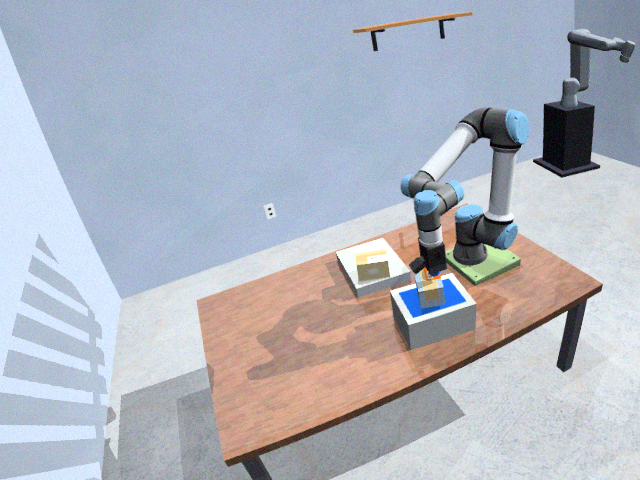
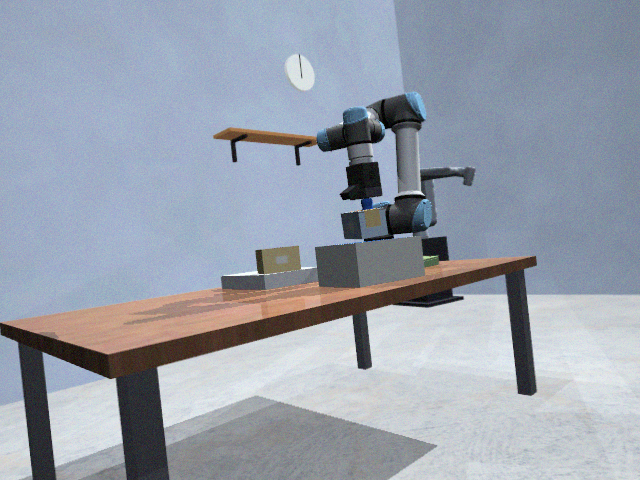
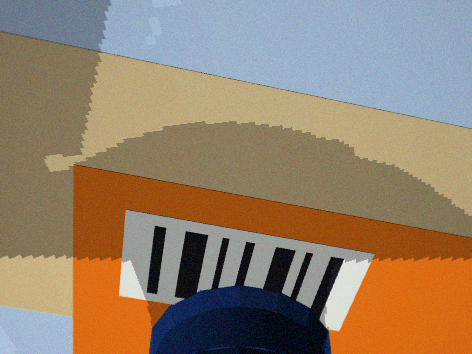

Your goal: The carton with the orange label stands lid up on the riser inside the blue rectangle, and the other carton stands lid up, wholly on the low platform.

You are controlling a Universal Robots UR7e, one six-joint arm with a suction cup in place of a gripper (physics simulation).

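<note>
The carton with the orange label (image 1: 430, 295) (image 2: 356, 226) (image 3: 225, 100) is pale blue-grey with tan tape. It hangs upright, label up, from my suction cup (image 1: 433, 274) (image 2: 367, 208) (image 3: 240, 320), which presses on the label beside the barcode. A small gap shows under it, above the grey riser (image 1: 439, 328) (image 2: 390, 263) and over the blue rectangle (image 1: 455, 294). The rectangle part beneath the carton is hidden. The other carton (image 1: 373, 266) (image 2: 279, 259), tan with a pale side label, stands upright, wholly on the low white platform (image 1: 385, 248) (image 2: 242, 282).
The arm's green base plate (image 1: 483, 268) (image 2: 431, 260) is behind and right of the riser on the wooden table (image 1: 310, 392) (image 2: 170, 330). A wall shelf (image 1: 413, 22) (image 2: 268, 136) hangs at the back. A second grey arm on a black pedestal (image 1: 567, 136) stands beyond the table.
</note>
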